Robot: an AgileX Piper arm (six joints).
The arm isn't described. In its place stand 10 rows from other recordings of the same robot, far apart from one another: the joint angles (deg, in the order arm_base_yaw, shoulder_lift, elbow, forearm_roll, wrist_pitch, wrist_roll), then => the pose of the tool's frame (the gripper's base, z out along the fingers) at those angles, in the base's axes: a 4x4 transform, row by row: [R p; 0 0 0 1], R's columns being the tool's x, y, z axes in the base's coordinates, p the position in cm.
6.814, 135.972, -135.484, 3.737, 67.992, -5.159 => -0.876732 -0.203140 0.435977 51.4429; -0.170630 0.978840 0.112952 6.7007; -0.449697 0.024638 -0.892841 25.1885; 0 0 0 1
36.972, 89.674, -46.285, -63.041, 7.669, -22.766 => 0.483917 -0.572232 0.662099 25.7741; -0.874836 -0.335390 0.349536 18.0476; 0.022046 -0.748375 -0.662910 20.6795; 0 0 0 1
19.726, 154.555, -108.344, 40.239, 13.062, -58.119 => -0.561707 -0.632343 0.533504 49.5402; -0.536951 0.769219 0.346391 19.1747; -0.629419 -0.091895 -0.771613 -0.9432; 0 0 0 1
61.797, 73.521, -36.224, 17.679, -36.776, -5.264 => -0.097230 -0.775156 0.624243 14.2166; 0.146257 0.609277 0.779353 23.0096; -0.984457 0.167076 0.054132 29.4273; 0 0 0 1
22.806, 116.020, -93.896, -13.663, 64.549, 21.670 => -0.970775 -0.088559 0.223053 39.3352; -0.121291 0.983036 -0.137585 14.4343; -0.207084 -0.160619 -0.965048 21.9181; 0 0 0 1
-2.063, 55.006, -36.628, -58.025, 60.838, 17.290 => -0.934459 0.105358 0.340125 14.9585; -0.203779 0.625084 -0.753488 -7.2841; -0.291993 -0.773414 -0.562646 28.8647; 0 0 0 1
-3.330, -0.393, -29.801, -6.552, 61.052, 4.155 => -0.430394 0.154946 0.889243 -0.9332; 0.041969 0.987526 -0.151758 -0.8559; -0.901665 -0.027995 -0.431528 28.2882; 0 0 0 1
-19.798, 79.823, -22.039, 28.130, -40.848, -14.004 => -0.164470 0.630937 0.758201 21.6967; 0.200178 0.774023 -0.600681 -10.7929; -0.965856 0.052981 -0.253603 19.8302; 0 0 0 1
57.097, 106.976, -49.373, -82.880, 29.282, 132.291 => -0.742775 -0.025474 0.669057 21.7945; 0.092875 0.985695 0.140638 25.5549; -0.663069 0.166601 -0.729784 12.9545; 0 0 0 1
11.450, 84.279, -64.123, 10.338, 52.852, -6.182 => -0.906333 -0.248340 0.341889 28.4023; -0.181736 0.959513 0.215191 7.0808; -0.381487 0.132902 -0.914770 28.0246; 0 0 0 1
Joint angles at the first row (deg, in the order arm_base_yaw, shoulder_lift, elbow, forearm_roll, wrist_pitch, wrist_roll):
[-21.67, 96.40, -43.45, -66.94, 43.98, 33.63]
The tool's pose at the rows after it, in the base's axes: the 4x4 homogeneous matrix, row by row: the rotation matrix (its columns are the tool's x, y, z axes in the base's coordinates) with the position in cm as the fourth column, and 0 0 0 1 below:
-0.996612 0.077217 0.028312 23.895; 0.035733 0.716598 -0.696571 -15.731; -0.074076 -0.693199 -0.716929 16.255; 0 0 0 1
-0.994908 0.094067 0.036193 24.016; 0.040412 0.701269 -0.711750 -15.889; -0.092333 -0.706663 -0.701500 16.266; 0 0 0 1
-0.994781 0.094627 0.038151 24.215; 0.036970 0.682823 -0.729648 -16.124; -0.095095 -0.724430 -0.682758 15.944; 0 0 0 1
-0.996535 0.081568 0.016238 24.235; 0.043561 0.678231 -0.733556 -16.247; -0.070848 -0.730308 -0.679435 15.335; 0 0 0 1
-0.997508 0.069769 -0.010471 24.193; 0.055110 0.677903 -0.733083 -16.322; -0.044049 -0.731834 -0.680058 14.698; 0 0 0 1
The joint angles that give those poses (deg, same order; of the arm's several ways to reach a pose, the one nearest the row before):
[-21.67, 96.45, -43.50, -67.06, 43.76, 33.89]
[-21.67, 96.74, -43.50, -69.21, 43.88, 36.56]
[-21.67, 97.84, -43.50, -72.18, 44.22, 39.39]
[-21.67, 99.26, -43.50, -72.87, 45.00, 40.08]
[-21.67, 100.65, -43.50, -72.87, 45.80, 40.34]

